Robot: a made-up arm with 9 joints. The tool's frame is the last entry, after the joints. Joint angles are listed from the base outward. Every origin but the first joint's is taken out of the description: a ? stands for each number. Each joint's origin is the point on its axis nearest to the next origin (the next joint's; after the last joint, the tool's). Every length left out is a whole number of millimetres.
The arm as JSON. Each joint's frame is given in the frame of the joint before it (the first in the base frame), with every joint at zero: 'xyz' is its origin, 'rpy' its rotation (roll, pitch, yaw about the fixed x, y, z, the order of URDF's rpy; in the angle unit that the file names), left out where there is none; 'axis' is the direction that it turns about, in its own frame. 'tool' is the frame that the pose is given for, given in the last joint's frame.
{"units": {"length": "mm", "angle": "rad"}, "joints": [
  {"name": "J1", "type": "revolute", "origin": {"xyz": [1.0, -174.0, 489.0], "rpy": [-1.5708, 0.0, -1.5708]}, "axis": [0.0, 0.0, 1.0]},
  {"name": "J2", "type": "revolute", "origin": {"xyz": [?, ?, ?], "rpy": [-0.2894, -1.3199, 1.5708]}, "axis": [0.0, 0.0, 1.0]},
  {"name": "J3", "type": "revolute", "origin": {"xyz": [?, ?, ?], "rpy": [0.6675, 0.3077, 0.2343]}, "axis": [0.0, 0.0, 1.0]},
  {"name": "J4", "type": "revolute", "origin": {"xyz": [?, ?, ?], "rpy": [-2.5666, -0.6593, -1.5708]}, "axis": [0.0, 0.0, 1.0]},
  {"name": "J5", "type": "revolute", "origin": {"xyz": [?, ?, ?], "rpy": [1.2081, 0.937, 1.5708]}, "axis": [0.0, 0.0, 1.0]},
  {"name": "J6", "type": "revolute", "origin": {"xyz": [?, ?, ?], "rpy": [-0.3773, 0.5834, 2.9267]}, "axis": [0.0, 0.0, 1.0]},
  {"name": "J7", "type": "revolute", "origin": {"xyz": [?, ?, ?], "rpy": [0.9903, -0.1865, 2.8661]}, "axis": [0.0, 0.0, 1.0]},
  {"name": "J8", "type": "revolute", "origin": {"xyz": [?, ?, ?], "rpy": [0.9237, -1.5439, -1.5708]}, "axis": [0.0, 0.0, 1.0]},
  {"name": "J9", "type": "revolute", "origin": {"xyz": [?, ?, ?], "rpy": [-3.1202, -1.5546, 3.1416]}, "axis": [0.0, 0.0, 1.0]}
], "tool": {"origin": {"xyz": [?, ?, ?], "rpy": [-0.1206, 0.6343, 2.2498]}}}
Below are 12 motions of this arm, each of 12 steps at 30 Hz.
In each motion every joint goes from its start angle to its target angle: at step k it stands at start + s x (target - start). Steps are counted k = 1, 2, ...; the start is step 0. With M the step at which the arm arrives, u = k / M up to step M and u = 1 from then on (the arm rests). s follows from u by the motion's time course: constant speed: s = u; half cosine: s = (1 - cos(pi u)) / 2; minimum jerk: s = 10 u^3 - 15 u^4 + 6 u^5.
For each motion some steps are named. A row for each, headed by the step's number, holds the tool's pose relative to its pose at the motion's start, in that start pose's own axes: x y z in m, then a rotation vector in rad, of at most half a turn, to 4 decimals.
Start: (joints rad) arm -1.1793 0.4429 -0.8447 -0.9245 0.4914 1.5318 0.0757 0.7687 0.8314
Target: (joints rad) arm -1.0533 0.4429 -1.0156 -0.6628 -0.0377 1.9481 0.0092 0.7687 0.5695
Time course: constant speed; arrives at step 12
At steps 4, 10, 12:
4: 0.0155 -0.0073 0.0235 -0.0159 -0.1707 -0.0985
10: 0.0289 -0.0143 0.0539 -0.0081 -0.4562 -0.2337
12: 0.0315 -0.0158 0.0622 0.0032 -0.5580 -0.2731

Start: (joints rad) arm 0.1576 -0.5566 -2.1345 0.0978 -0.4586 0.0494 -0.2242 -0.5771 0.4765
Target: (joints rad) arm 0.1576 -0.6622 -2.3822 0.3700 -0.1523 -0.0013 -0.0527 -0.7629 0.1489
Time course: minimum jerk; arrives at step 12
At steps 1, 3, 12:
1: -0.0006 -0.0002 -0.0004 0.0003 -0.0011 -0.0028
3: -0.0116 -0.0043 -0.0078 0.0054 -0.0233 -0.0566
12: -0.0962 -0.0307 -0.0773 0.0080 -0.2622 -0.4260

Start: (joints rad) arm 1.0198 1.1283 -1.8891 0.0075 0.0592 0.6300 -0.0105 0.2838 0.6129
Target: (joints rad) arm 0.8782 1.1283 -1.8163 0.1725 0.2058 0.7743 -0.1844 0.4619 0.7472
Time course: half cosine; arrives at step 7
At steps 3, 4, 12:
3: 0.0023 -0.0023 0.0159 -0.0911 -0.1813 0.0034
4: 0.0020 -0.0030 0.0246 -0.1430 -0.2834 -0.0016
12: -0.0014 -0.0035 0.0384 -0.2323 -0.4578 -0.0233

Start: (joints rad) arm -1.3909 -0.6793 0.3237 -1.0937 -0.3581 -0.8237 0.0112 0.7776 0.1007
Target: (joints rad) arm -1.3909 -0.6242 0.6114 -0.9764 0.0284 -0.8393 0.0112 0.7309 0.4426
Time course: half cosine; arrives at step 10
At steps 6, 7, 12:
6: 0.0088 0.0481 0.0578 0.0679 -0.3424 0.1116
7: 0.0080 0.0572 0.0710 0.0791 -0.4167 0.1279
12: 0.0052 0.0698 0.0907 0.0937 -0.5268 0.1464

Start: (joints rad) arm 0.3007 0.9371 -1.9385 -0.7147 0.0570 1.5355 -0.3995 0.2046 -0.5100
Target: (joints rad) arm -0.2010 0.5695 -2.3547 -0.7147 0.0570 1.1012 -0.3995 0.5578 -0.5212
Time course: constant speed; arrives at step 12
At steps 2, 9, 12:
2: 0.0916 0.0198 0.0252 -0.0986 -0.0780 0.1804
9: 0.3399 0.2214 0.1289 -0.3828 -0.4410 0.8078
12: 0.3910 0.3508 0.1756 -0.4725 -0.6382 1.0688

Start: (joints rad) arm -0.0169 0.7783 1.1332 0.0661 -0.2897 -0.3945 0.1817 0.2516 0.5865
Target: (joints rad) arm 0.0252 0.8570 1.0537 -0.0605 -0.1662 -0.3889 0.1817 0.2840 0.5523
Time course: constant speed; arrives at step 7
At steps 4, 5, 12:
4: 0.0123 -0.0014 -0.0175 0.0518 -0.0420 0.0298
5: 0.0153 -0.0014 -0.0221 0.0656 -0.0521 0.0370
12: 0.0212 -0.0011 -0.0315 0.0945 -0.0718 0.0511

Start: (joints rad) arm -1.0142 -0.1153 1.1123 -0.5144 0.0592 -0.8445 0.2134 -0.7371 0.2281
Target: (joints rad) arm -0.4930 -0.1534 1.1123 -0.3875 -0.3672 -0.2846 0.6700 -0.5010 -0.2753
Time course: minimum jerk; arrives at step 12
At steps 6, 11, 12:
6: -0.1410 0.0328 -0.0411 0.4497 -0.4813 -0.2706
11: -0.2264 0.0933 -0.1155 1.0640 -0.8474 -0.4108
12: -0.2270 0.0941 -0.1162 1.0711 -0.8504 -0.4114

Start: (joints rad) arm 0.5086 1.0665 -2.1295 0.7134 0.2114 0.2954 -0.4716 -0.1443 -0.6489
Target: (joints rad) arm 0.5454 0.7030 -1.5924 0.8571 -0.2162 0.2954 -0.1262 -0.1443 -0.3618
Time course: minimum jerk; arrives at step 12
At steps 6, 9, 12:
6: -0.0344 0.0328 0.0527 -0.1786 0.1375 -0.2728
9: -0.0465 0.0712 0.0901 -0.3224 0.2323 -0.5006
12: -0.0473 0.0827 0.0987 -0.3600 0.2549 -0.5617

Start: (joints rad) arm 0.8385 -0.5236 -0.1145 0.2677 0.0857 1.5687 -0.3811 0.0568 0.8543
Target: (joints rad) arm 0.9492 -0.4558 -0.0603 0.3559 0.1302 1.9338 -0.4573 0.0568 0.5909
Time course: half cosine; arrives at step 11
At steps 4, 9, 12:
4: -0.0302 0.0021 0.0106 -0.0087 -0.0333 -0.1550
9: -0.0883 0.0205 0.0295 -0.0316 -0.1341 -0.4759
12: -0.0947 0.0240 0.0313 -0.0348 -0.1498 -0.5150

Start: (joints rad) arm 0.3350 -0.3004 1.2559 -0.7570 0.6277 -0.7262 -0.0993 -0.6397 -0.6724
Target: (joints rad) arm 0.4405 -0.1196 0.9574 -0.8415 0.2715 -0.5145 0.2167 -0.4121 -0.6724
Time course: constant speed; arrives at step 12
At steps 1, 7, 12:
1: -0.0066 -0.0071 -0.0008 0.0407 -0.0120 -0.0321
7: -0.0494 -0.0432 -0.0095 0.2754 -0.0882 -0.2452
12: -0.0872 -0.0643 -0.0204 0.4542 -0.1542 -0.4487

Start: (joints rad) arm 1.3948 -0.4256 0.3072 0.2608 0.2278 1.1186 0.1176 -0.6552 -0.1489
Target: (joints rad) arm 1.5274 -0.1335 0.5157 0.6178 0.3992 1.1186 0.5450 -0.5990 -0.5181
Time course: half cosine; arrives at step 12
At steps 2, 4, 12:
2: -0.0098 0.0039 -0.0078 0.0453 -0.0317 -0.0369
4: -0.0335 0.0177 -0.0304 0.1706 -0.1176 -0.1323
12: -0.0721 0.1098 -0.1283 0.7022 -0.4470 -0.4249

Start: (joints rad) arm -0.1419 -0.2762 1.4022 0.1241 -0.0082 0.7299 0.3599 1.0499 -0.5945
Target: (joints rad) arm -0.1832 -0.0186 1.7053 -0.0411 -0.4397 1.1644 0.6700 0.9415 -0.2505
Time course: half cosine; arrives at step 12
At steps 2, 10, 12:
2: -0.0088 -0.0040 0.0130 -0.0574 -0.0004 -0.0304
10: -0.1287 0.0275 0.1650 -0.7110 0.0511 -0.4139
12: -0.1373 0.0354 0.1741 -0.7539 0.0591 -0.4430

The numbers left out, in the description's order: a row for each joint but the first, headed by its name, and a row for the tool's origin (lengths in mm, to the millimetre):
J2: 97.0 -198.0 0.0
J3: 63.0 -126.0 0.0
J4: 216.0 264.0 0.0
J5: 80.0 -23.0 0.0
J6: -17.0 59.0 0.0
J7: -39.0 -72.0 0.0
J8: 58.0 61.0 0.0
J9: 13.0 -34.0 0.0
tool: 81.0 88.0 0.0

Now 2 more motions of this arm.
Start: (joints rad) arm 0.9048 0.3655 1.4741 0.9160 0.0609 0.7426 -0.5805 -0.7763 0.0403
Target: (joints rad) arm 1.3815 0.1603 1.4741 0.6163 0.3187 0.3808 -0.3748 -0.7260 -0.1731
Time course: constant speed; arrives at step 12
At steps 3, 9, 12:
3: 0.0193 -0.0181 -0.0048 0.1986 -0.0469 -0.0212
9: 0.0640 -0.0435 -0.0149 0.5713 -0.1351 -0.0351
12: 0.0893 -0.0520 -0.0170 0.7437 -0.1762 -0.0273

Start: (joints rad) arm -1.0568 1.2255 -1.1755 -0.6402 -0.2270 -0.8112 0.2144 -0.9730 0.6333
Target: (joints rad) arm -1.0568 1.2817 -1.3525 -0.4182 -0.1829 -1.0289 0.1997 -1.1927 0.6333
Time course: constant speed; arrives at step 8
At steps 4, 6, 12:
4: -0.0195 -0.0007 -0.0110 0.0767 0.0408 -0.0855
6: -0.0289 -0.0001 -0.0166 0.1188 0.0561 -0.1298
12: -0.0380 0.0011 -0.0223 0.1632 0.0675 -0.1748

